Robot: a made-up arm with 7 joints. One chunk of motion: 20 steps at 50 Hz.
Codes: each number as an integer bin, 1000 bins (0 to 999) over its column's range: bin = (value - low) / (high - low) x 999, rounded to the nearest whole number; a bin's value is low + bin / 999 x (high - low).
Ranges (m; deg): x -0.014..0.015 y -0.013..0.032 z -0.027..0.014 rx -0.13..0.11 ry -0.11..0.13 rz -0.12..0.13
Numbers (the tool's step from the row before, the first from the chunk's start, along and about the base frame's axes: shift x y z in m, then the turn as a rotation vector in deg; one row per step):
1: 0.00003 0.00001 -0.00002 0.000 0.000 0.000
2: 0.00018 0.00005 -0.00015 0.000 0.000 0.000
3: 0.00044 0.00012 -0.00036 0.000 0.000 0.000
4: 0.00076 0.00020 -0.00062 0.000 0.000 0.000
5: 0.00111 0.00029 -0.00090 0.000 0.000 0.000
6: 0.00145 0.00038 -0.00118 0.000 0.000 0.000
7: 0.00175 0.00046 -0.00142 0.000 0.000 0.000
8: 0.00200 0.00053 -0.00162 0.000 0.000 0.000
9: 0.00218 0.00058 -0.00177 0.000 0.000 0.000
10: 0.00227 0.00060 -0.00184 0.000 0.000 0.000
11: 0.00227 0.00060 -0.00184 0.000 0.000 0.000
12: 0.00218 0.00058 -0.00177 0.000 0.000 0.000
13: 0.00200 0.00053 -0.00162 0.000 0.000 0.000
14: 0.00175 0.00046 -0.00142 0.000 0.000 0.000
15: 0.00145 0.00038 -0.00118 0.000 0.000 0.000
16: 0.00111 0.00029 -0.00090 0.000 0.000 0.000
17: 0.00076 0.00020 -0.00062 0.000 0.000 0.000
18: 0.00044 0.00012 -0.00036 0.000 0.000 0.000
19: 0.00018 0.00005 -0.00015 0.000 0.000 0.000
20: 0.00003 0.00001 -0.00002 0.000 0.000 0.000
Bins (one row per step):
1: 483 289 657 541 458 480
2: 488 290 654 541 458 480
3: 497 291 649 541 458 480
4: 508 293 643 541 458 480
5: 521 295 636 541 458 480
6: 532 297 629 541 458 480
7: 543 299 623 541 458 480
8: 551 300 618 541 458 480
9: 557 301 615 541 458 480
10: 560 302 613 541 458 480
11: 560 302 613 541 458 480
12: 557 301 615 541 458 480
13: 551 300 618 541 458 480
14: 543 299 623 541 458 480
15: 532 297 629 541 458 480
16: 521 295 636 541 458 480
17: 508 293 643 541 458 480
18: 497 291 649 541 458 480
19: 488 290 654 541 458 480
20: 483 289 657 541 458 480

